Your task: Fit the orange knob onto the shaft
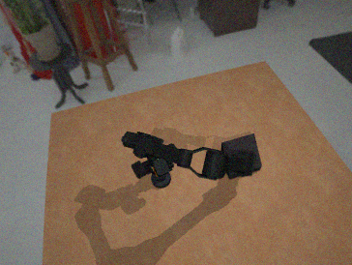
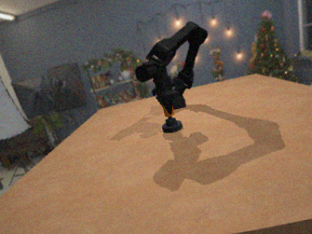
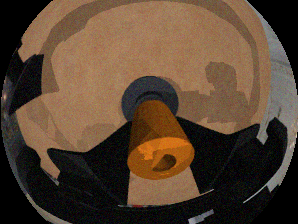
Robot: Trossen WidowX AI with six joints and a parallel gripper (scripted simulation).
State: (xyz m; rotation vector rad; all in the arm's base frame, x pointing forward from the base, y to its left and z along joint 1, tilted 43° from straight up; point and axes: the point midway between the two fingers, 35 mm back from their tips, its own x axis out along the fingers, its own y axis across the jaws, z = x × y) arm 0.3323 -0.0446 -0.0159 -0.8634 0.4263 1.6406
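Now: gripper tip 2 cm below the orange knob. The rest, counted from my gripper tip: round pedestal 4 cm below.
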